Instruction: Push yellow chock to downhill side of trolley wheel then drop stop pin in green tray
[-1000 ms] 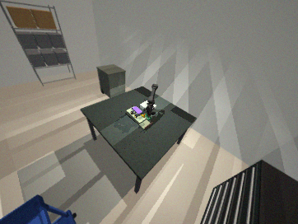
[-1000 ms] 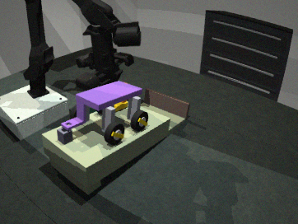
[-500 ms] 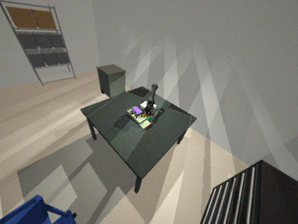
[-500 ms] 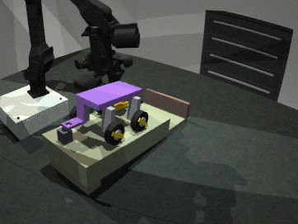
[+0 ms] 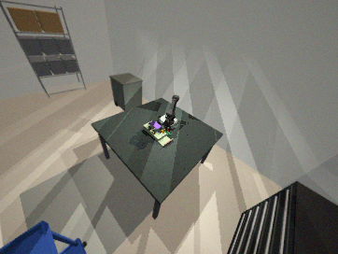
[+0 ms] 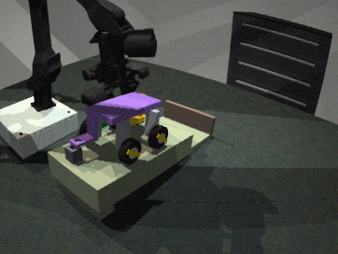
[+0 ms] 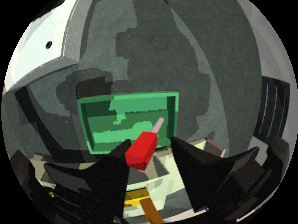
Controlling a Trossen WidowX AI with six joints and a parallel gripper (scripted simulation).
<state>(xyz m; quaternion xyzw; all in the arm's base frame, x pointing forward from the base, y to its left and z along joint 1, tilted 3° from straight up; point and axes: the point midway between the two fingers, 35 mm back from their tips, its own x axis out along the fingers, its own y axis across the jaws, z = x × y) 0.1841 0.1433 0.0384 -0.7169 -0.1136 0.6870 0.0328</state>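
The green tray is 20 mm to the right of my gripper tip and 60 mm below it. From my gripper tip the other things lie so: red-headed stop pin (10 mm below); ramp (140 mm ahead, 110 mm to the right); yellow chock (80 mm ahead, 30 mm to the right, 30 mm above).
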